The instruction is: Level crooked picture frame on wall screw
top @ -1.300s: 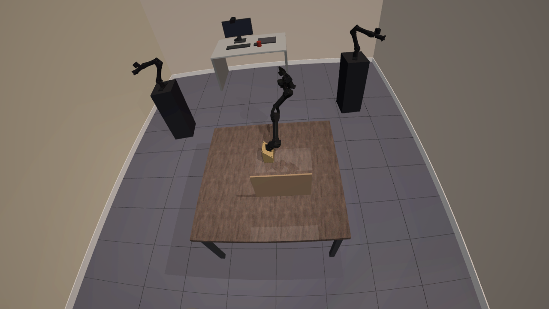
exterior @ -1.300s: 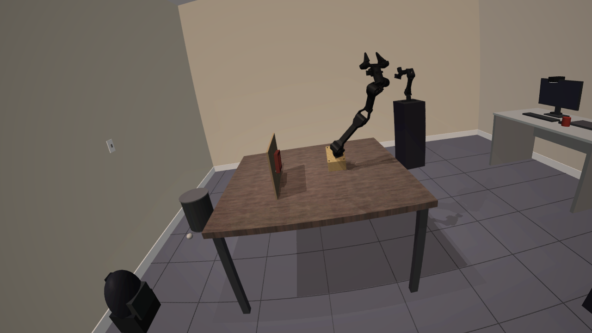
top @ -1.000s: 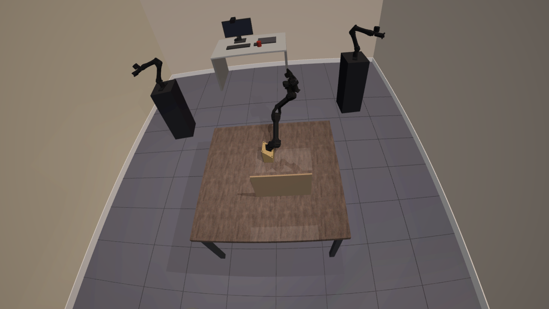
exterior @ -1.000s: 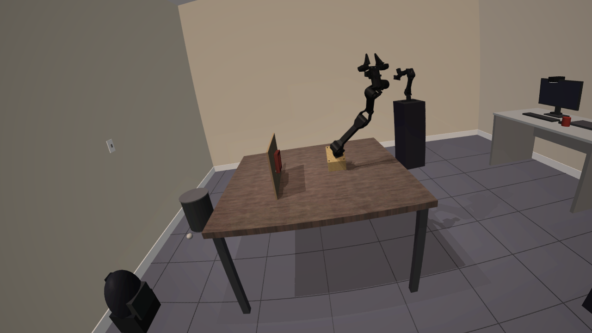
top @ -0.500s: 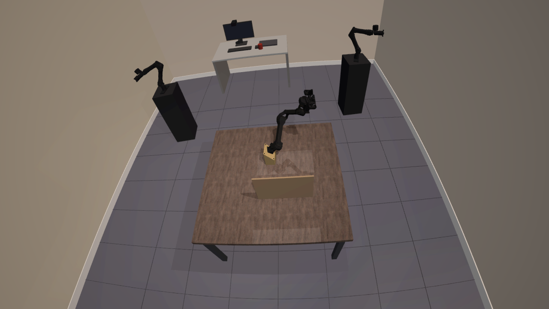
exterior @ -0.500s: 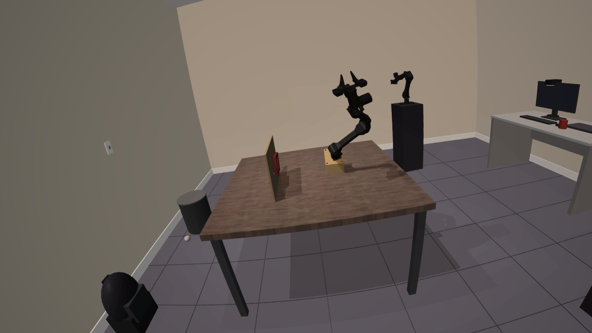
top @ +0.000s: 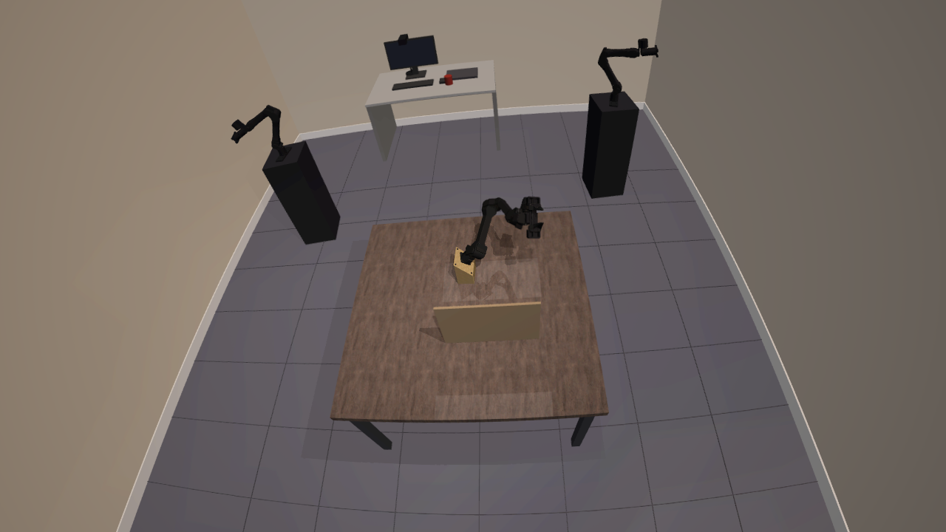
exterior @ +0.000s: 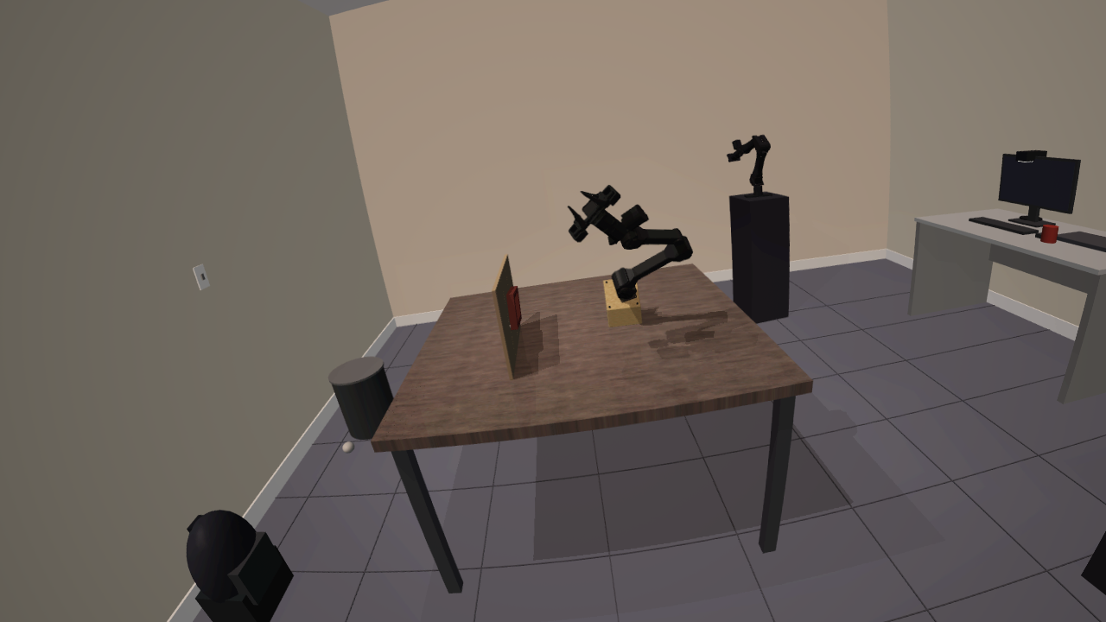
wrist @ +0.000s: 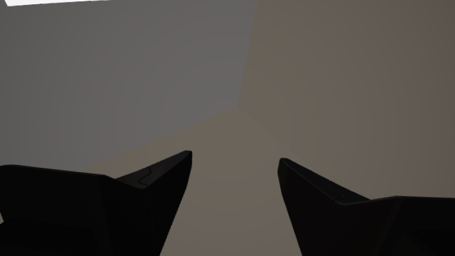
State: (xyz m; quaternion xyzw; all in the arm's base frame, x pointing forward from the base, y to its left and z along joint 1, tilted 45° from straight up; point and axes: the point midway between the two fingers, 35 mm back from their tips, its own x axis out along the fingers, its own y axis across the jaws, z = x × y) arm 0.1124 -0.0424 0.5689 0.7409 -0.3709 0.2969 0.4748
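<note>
My gripper tip is 39 cm above the picture frame, 29 cm to the left of it and 24 cm short of it. Round my gripper tip: tan wall panel 40 cm below, 29 cm to the right, 25 cm ahead.
</note>
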